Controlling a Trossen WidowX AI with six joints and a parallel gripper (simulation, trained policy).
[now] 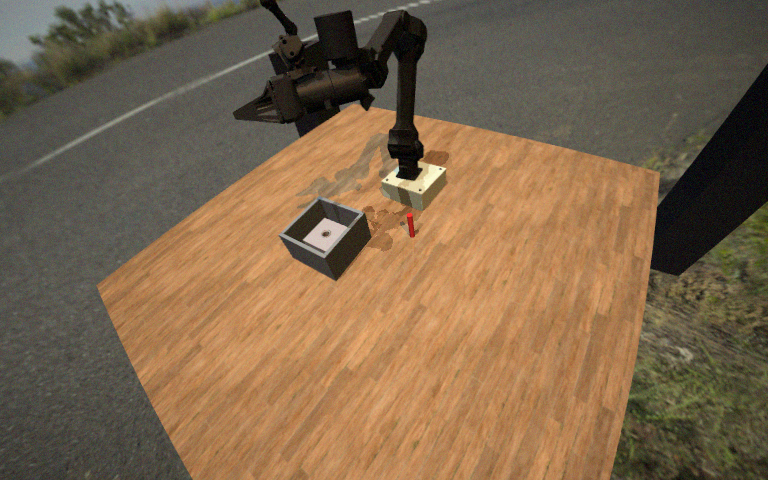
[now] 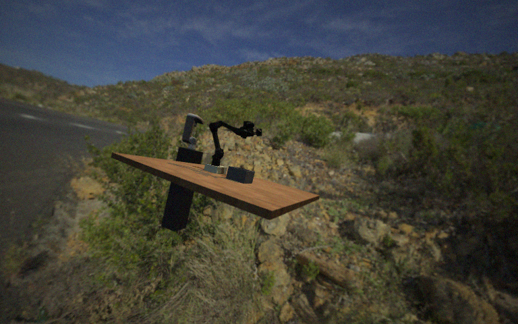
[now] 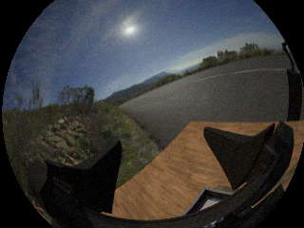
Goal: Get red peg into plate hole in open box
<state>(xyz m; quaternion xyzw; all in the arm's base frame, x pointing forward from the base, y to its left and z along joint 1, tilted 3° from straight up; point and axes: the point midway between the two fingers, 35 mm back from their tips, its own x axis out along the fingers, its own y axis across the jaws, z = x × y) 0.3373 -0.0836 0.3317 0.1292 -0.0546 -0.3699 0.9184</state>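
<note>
Right now my gripper tip is 36 cm above the red peg, 20 cm to the right of it and 17 cm past it. The rest, counted from my gripper tip: grey box: 38 cm below, 5 cm behind, 2 cm to the left.
</note>
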